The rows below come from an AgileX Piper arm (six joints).
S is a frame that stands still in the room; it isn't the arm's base.
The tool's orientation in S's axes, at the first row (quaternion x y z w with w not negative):
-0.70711 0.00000 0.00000 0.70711
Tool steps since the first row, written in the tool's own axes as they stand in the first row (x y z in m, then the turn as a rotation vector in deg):
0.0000 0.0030 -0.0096 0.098 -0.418 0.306
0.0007 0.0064 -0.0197 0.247 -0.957 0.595
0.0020 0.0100 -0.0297 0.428 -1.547 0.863
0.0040 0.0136 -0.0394 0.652 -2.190 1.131
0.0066 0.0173 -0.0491 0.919 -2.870 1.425
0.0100 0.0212 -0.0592 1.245 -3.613 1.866
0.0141 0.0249 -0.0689 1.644 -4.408 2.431
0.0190 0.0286 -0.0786 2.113 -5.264 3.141
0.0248 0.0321 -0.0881 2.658 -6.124 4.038
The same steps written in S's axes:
0.0000 -0.0096 -0.0030 0.098 0.306 0.418
0.0007 -0.0197 -0.0064 0.247 0.595 0.957
0.0020 -0.0297 -0.0100 0.428 0.863 1.547
0.0040 -0.0394 -0.0136 0.652 1.131 2.190
0.0066 -0.0491 -0.0173 0.919 1.425 2.870
0.0100 -0.0592 -0.0212 1.245 1.866 3.613
0.0141 -0.0689 -0.0249 1.644 2.431 4.408
0.0190 -0.0786 -0.0286 2.113 3.141 5.264
0.0248 -0.0881 -0.0321 2.658 4.038 6.124

